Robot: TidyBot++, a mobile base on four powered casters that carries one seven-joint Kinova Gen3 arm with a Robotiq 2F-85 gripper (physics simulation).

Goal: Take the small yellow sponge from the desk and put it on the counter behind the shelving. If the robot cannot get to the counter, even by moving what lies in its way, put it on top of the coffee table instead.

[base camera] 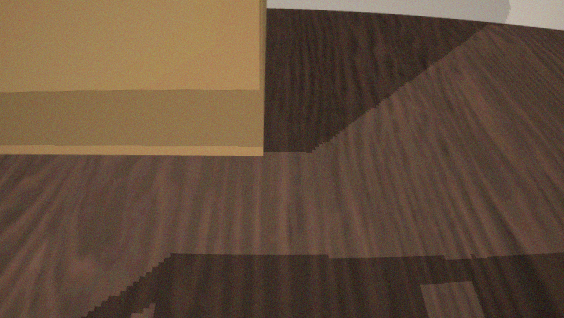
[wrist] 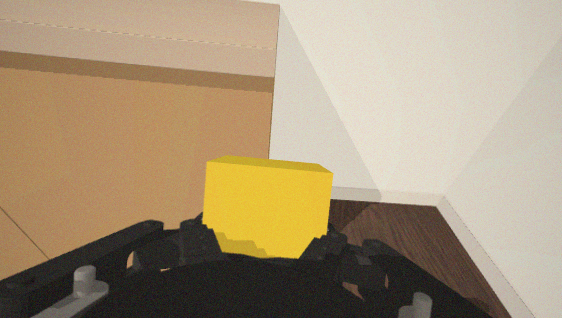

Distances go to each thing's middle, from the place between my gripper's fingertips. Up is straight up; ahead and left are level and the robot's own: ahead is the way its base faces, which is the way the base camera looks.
My gripper is now 20 mm past the small yellow sponge (wrist: 266, 208) and 10 mm below it.
